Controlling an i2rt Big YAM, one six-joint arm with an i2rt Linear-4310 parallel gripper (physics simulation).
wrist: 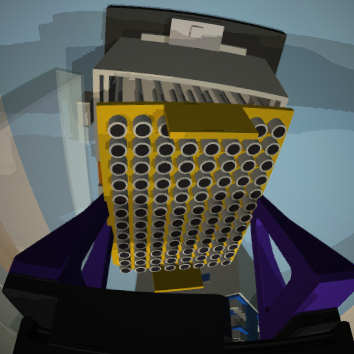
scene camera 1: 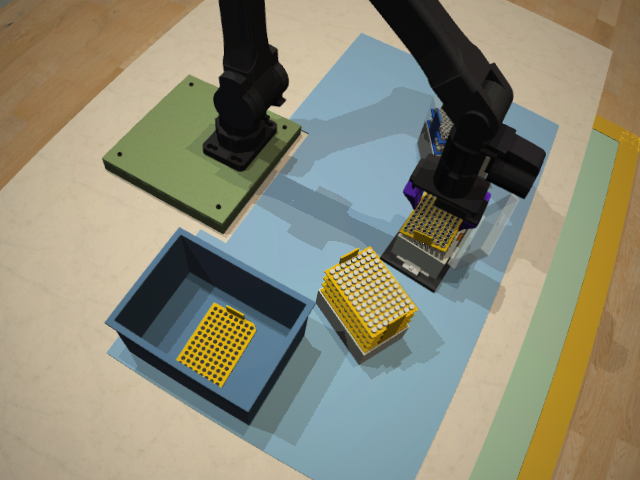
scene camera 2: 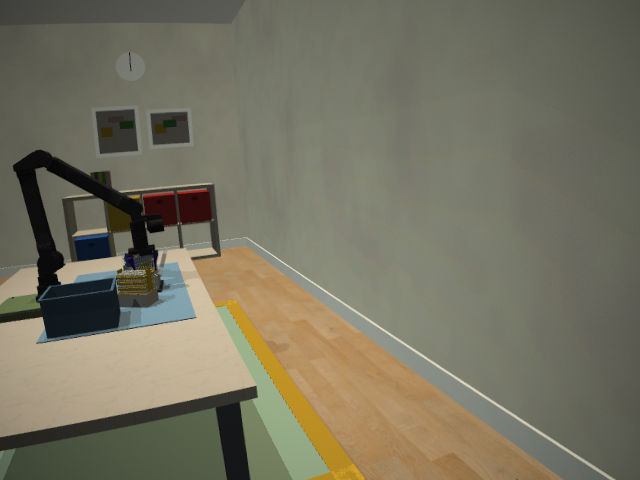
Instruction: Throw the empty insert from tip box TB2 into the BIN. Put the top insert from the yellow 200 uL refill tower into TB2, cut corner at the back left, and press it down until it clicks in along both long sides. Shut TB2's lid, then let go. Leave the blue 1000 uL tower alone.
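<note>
My gripper (wrist: pixel 184 197) is shut on a full yellow insert (scene camera 1: pixel 433 223) (wrist: pixel 187 182), purple fingers at its long sides. The insert is over tip box TB2 (scene camera 1: pixel 422 257) (wrist: pixel 190 62); its tips reach into the box, and its plate stands above the rim at the near end. Whether the far end touches the box is hidden. TB2's clear lid (scene camera 1: pixel 488 232) (wrist: pixel 72 145) stands open along one long side. The yellow refill tower (scene camera 1: pixel 369 294) (scene camera 2: pixel 135 283) stands between TB2 and the bin (scene camera 1: pixel 248 408) (scene camera 2: pixel 82 312). An empty yellow insert (scene camera 1: pixel 217 343) lies in the bin.
The blue 1000 uL tower (scene camera 1: pixel 439 131) (wrist: pixel 242 315) stands behind TB2, partly hidden by the arm and gripper. The green base plate (scene camera 1: pixel 165 160) (scene camera 2: pixel 18 307) carries the arm at the left. The blue mat (scene camera 1: pixel 372 413) lies under the boxes and the bin.
</note>
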